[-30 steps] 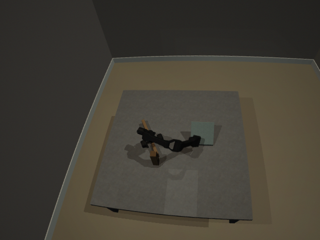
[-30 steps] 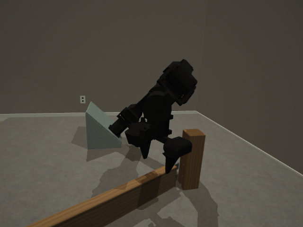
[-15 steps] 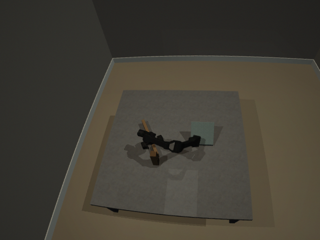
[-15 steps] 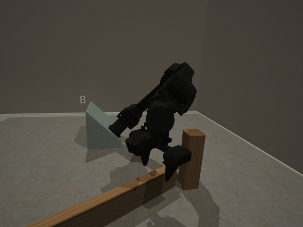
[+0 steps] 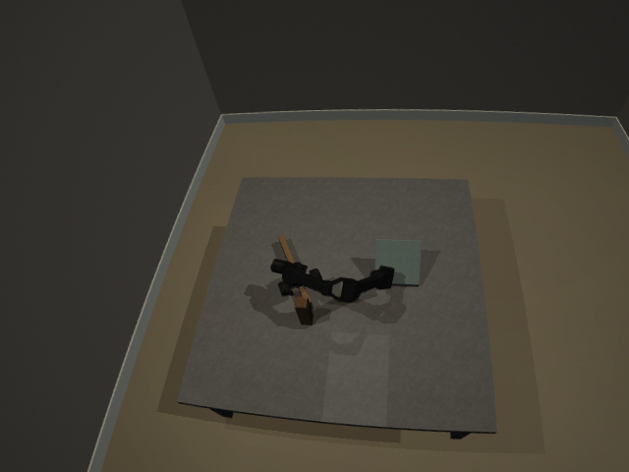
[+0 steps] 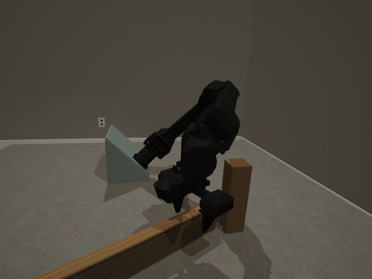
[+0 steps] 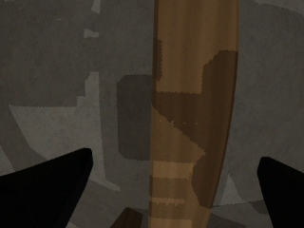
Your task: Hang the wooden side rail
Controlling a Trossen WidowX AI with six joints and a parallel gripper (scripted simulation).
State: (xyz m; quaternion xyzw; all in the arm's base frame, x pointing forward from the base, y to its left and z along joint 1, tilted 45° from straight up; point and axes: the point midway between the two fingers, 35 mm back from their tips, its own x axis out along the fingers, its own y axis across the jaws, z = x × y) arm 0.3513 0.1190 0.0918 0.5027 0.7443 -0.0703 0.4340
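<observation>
The headboard post is 40 mm behind my gripper tip, 110 mm to the left of it and 40 mm above it.
</observation>
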